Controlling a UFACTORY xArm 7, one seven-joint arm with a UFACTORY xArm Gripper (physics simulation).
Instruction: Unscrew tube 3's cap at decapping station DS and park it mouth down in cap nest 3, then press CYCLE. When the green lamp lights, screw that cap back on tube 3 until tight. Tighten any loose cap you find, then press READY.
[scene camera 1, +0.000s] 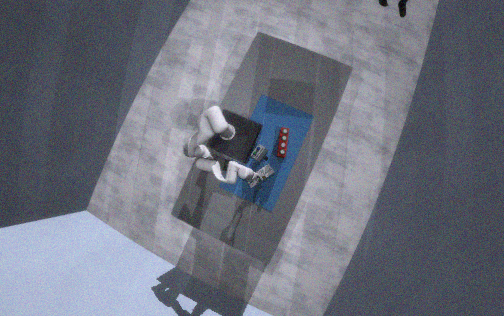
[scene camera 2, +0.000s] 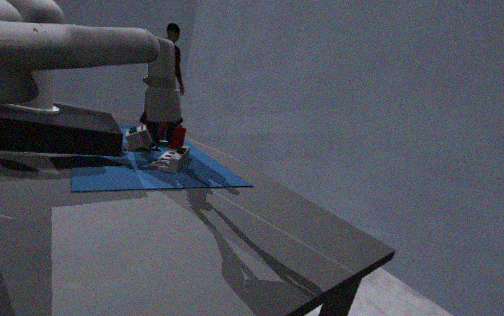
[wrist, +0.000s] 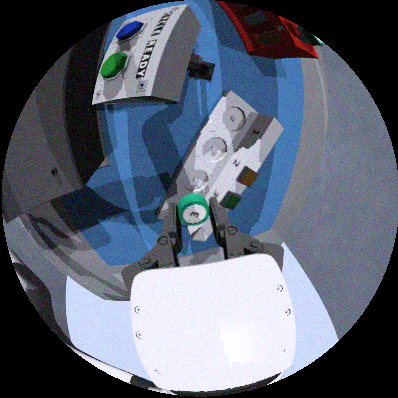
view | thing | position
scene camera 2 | my gripper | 162, 142
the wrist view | my gripper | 193, 209
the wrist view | grey box with buttons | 158, 55
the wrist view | blue mat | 146, 142
